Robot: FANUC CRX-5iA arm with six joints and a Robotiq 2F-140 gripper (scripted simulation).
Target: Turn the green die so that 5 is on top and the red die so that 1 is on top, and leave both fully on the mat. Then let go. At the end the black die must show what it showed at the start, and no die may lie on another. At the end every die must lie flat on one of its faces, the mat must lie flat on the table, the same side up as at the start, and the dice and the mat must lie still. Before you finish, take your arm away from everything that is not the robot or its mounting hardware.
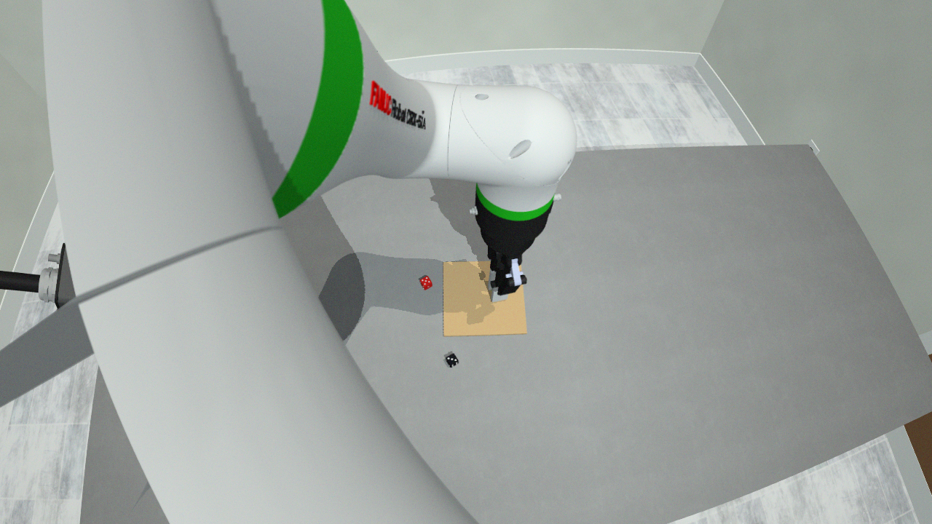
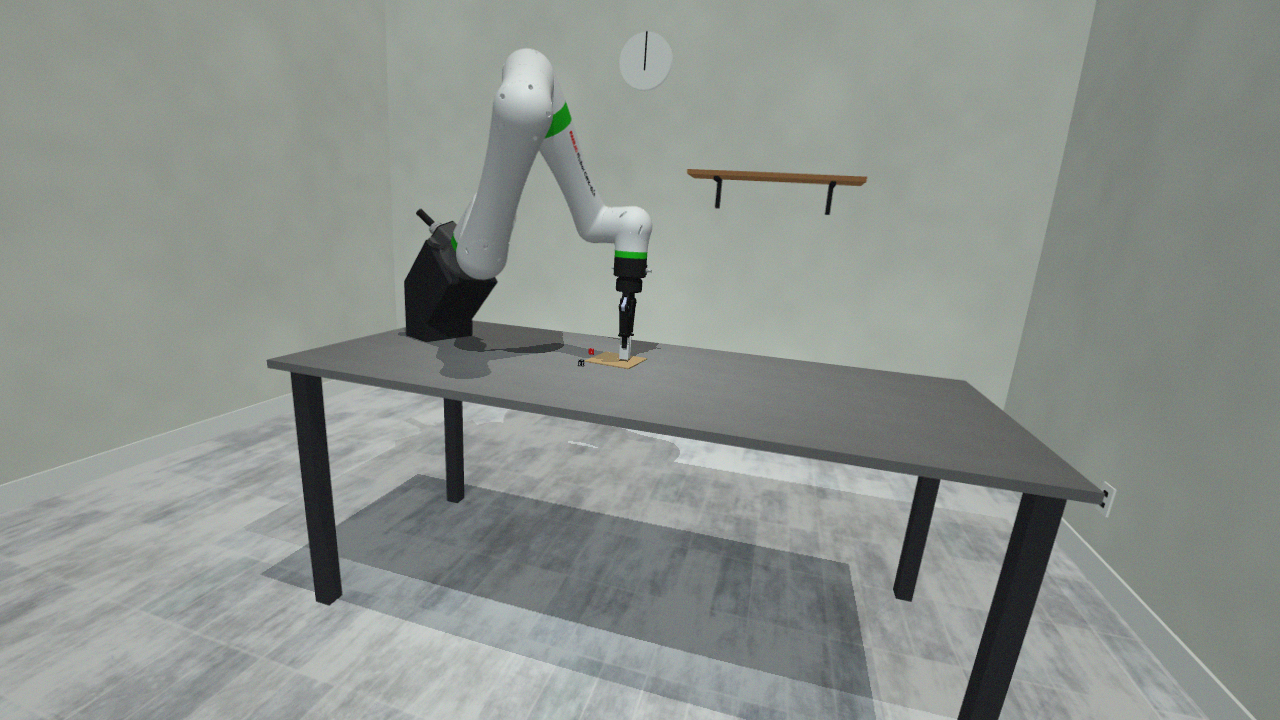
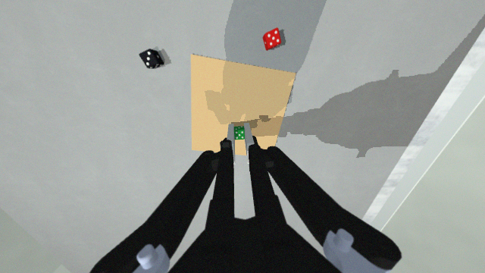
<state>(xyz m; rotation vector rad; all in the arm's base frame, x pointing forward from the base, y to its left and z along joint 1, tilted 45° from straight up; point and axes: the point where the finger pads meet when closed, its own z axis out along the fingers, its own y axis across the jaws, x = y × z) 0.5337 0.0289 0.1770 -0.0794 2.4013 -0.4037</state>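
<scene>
My gripper is now 30 mm above the green die. From my hand the other things lie so: red die (110 mm behind, 50 mm to the left, 40 mm below); then tan mat (20 mm behind, 40 mm below); then black die (110 mm behind, 90 mm to the right, 40 mm below).
</scene>
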